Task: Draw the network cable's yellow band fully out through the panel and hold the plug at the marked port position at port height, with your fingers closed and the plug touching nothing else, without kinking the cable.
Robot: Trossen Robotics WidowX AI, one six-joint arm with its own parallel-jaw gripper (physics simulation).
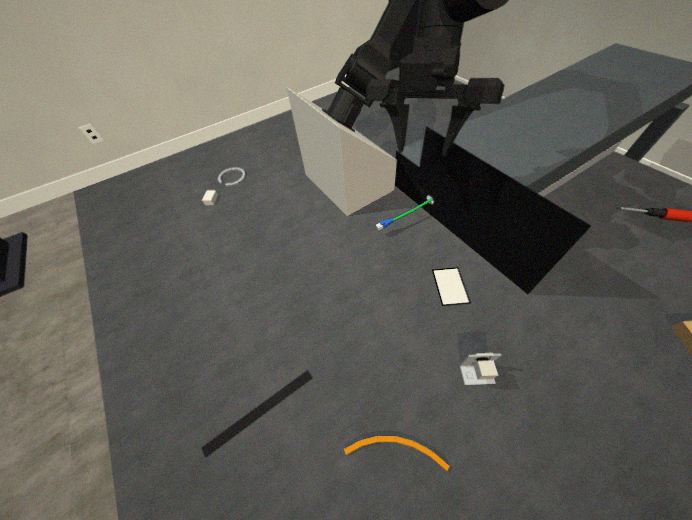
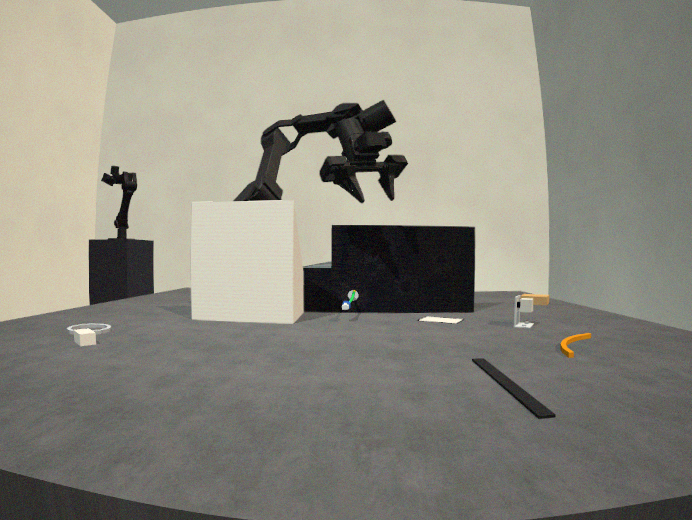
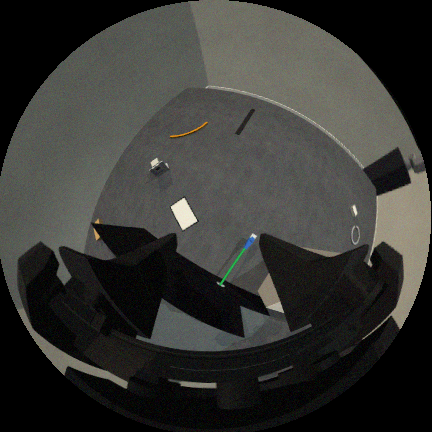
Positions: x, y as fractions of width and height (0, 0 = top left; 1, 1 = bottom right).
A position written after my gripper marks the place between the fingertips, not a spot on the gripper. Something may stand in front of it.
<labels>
my gripper: image 1 0.61, 0.30; image 2 0.55, 0.39; image 3 0.51, 0.55
</labels>
